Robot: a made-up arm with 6 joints. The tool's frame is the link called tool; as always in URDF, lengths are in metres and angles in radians. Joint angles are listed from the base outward.
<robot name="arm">
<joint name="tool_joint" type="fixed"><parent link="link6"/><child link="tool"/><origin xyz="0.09 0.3 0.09"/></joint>
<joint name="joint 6" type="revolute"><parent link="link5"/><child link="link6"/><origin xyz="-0.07 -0.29 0.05"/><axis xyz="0 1 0"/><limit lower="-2.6" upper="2.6"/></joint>
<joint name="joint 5" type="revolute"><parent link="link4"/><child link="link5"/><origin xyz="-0.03 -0.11 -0.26"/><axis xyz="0 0 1"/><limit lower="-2.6" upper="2.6"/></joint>
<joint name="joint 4" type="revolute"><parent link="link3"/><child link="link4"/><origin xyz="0.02 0.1 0.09"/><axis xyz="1 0 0"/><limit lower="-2.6" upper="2.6"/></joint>
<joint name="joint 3" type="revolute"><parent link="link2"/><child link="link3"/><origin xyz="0.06 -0.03 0.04"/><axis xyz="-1 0 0"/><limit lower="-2.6" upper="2.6"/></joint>
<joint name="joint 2" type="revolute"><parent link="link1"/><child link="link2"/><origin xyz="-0.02 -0.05 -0.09"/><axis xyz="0 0 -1"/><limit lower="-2.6" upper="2.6"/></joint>
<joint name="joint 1" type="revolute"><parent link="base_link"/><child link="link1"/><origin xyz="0 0 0.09"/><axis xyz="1 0 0"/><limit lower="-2.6" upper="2.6"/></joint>
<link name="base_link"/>
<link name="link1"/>
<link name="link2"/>
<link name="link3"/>
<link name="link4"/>
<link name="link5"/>
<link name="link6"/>
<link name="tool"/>
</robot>
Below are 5 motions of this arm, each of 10 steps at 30 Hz.
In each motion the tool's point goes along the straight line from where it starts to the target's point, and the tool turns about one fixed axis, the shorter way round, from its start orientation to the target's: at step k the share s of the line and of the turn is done. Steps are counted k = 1, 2, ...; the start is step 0. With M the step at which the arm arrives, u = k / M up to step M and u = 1 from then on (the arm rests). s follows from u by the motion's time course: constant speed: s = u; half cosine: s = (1 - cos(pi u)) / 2; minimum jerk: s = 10 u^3 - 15 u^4 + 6 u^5.
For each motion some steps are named. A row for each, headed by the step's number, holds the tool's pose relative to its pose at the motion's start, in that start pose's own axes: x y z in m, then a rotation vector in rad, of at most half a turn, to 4 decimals.
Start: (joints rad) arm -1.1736 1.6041 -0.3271 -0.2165 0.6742 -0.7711
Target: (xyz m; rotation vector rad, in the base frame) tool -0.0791 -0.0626 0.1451 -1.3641 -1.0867 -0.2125
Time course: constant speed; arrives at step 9
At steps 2, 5, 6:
2: 0.0070 0.0019 -0.0099 0.0115 0.0178 0.0419
5: 0.0174 0.0046 -0.0247 0.0288 0.0444 0.1047
6: 0.0209 0.0056 -0.0296 0.0346 0.0533 0.1256

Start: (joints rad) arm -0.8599 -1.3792 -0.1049 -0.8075 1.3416 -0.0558
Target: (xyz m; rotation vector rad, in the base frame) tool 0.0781 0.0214 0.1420 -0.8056 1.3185 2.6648
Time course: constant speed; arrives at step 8
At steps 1, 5, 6, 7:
1: -0.0026 -0.0005 0.0023 0.0094 -0.0229 0.0185
5: -0.0132 -0.0027 0.0115 0.0469 -0.1143 0.0924
6: -0.0159 -0.0032 0.0138 0.0563 -0.1371 0.1109
7: -0.0185 -0.0038 0.0162 0.0657 -0.1600 0.1294

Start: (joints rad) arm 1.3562 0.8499 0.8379 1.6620 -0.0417 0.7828
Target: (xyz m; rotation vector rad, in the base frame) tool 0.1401 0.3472 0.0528 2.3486 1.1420 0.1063
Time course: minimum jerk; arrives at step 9
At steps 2, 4, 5, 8, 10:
2: -0.0015 -0.0044 -0.0055 0.0024 0.0253 -0.0171
4: -0.0080 -0.0229 -0.0287 0.0122 0.1312 -0.0890
5: -0.0122 -0.0348 -0.0437 0.0186 0.1995 -0.1354
8: -0.0200 -0.0570 -0.0716 0.0305 0.3269 -0.2218
10: -0.0202 -0.0577 -0.0724 0.0308 0.3307 -0.2244

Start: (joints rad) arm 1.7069 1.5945 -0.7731 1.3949 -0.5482 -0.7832
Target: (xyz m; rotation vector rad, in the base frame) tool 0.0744 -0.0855 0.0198 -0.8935 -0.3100 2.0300
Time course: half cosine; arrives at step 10
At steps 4, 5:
4: -0.0035 0.0042 -0.0056 0.0536 0.0025 -0.0139
5: -0.0051 0.0061 -0.0081 0.0775 0.0036 -0.0202

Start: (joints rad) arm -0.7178 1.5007 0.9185 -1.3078 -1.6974 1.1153
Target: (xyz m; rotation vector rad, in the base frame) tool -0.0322 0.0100 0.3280 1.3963 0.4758 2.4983
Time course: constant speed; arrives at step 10
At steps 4, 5, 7, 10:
4: -0.0046 0.0162 -0.0129 -0.1482 0.0358 0.1077
5: -0.0057 0.0202 -0.0161 -0.1852 0.0448 0.1347
7: -0.0080 0.0283 -0.0225 -0.2593 0.0627 0.1886
10: -0.0115 0.0404 -0.0322 -0.3704 0.0896 0.2694

